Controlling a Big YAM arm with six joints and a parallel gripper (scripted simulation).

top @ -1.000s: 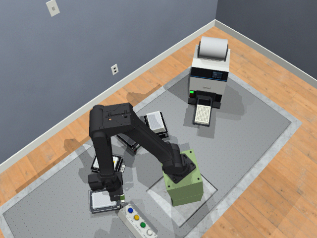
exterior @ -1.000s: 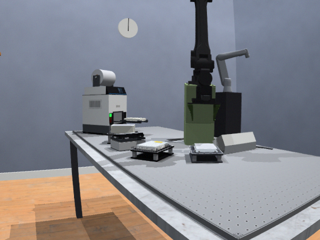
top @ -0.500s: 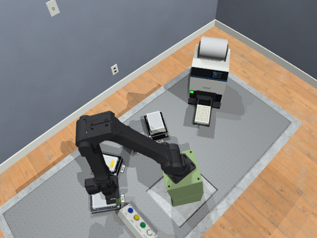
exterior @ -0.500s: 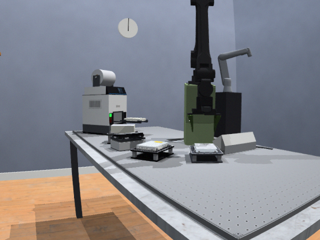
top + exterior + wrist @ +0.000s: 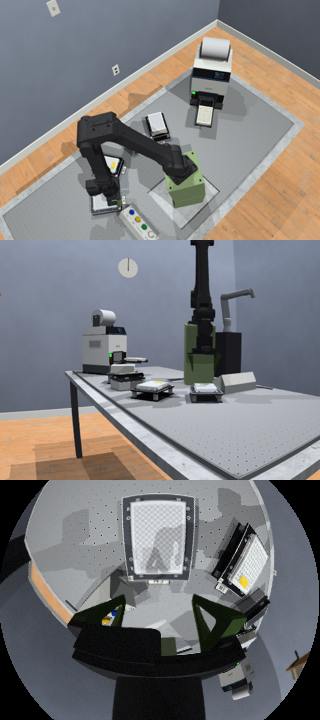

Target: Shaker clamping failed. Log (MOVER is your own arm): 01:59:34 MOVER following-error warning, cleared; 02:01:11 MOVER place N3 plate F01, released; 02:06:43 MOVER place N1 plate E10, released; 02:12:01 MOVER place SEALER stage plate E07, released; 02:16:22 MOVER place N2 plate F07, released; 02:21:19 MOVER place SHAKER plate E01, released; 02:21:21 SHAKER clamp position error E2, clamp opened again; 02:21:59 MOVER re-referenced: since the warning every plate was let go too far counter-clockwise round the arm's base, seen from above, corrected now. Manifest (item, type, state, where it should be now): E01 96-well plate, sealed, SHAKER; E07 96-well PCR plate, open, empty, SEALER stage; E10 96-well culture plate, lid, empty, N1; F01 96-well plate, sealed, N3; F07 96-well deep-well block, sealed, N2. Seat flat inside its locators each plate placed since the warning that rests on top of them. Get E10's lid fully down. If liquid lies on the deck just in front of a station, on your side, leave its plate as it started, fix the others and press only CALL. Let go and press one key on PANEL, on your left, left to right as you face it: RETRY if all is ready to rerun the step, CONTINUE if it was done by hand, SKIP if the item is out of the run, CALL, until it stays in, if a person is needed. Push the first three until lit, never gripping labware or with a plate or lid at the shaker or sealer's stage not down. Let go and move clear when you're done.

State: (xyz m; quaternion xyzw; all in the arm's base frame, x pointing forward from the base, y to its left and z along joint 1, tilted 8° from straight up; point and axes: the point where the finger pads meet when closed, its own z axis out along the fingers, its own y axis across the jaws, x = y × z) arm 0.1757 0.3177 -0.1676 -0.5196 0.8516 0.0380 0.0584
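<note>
The dark sealed plate lies 26 cm ahead of my hand, 25 cm to the right of it and 4 cm below it. Round my hand: white deep-well block: 43 cm to the right, 24 cm ahead, 3 cm below; film roll: 90 cm to the right, 29 cm above, 27 cm ahead.
</note>
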